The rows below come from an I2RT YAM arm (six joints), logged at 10 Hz.
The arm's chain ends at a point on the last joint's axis. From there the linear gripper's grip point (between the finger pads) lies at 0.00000 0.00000 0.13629 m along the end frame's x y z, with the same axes.
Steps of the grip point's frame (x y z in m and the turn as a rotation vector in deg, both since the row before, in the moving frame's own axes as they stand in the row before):
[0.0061, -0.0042, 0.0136, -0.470, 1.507, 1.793]
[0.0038, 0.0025, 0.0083, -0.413, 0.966, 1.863]
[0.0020, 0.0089, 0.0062, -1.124, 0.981, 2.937]
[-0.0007, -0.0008, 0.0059, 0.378, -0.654, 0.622]
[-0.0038, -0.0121, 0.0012, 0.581, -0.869, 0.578]
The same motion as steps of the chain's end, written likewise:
[0.0025, -0.0054, 0.0137, -0.470, 1.507, 1.793]
[0.0015, 0.0015, 0.0083, -0.413, 0.966, 1.863]
[-0.0003, 0.0062, 0.0062, -1.124, 0.981, 2.937]
[0.0009, 0.0001, 0.0059, 0.378, -0.654, 0.622]
[-0.0017, -0.0107, 0.0012, 0.581, -0.869, 0.578]

